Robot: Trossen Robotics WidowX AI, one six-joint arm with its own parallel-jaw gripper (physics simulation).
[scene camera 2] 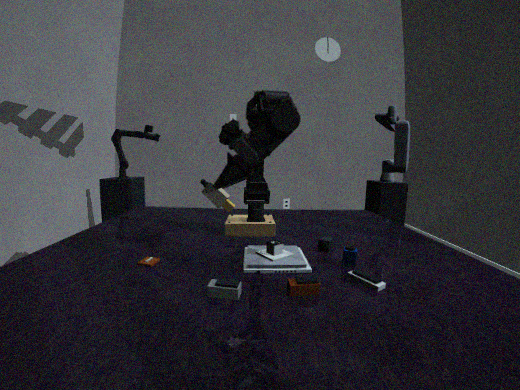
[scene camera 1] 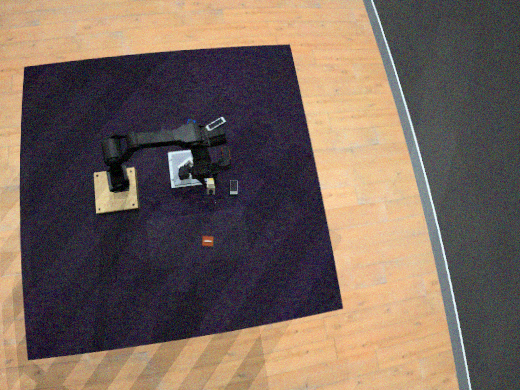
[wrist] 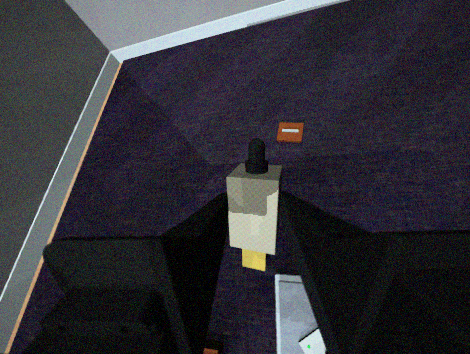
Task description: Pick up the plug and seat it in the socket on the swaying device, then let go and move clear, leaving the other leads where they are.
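The plug has a cream block body [scene camera 1: 210, 188] [scene camera 2: 215, 196] [wrist: 253, 215], a black stub at one end and a yellow tip at the other. My gripper [scene camera 2: 220, 189] [wrist: 253, 198] is shut on the body and holds it well above the mat. In scene camera 2 the plug is tilted, yellow tip down to the right. The device [scene camera 1: 175, 182] [scene camera 2: 248, 266] [wrist: 281, 320] is a pale flat base; a small white plate [scene camera 2: 265, 254] [wrist: 313, 342] with a dark-topped block [scene camera 2: 273, 247] sits on it. The arm hides part of it in scene camera 1. The socket opening cannot be made out.
On the dark mat lie a grey block [scene camera 1: 233, 187] [scene camera 2: 225, 291], an orange block [scene camera 2: 304, 288], a white bar [scene camera 1: 216, 123] [scene camera 2: 375, 284], a blue piece [scene camera 1: 191, 121] [scene camera 2: 350, 256], a dark piece [scene camera 2: 325, 244] and a flat orange tile [scene camera 1: 207, 241] [scene camera 2: 149, 261] [wrist: 290, 137].
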